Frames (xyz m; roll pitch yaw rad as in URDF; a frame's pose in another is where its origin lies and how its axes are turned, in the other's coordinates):
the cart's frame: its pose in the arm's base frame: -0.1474 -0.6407 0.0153 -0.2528 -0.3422 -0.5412
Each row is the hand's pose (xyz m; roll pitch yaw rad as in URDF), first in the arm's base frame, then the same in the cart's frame.
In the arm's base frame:
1: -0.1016 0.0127 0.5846 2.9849 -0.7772 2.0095
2: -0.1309 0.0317 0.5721 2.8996 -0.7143 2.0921
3: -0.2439 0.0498 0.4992 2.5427 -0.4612 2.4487
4: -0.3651 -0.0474 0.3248 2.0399 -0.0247 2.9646
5: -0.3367 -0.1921 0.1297 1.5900 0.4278 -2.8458
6: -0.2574 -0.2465 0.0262 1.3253 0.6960 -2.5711
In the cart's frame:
1: -0.0891 0.4060 0.7618 2.9115 -1.1980 2.6573
2: -0.1262 0.4071 0.7621 2.7580 -1.1288 2.7925
3: -0.2506 0.3741 0.7194 2.2498 -0.8145 -3.0714
4: -0.3598 0.2695 0.5413 1.6720 -0.2392 -2.6842
5: -0.3322 0.2179 0.3039 1.1385 0.3570 -2.4360
6: -0.2765 0.2447 0.1769 0.7703 0.7028 -2.3487

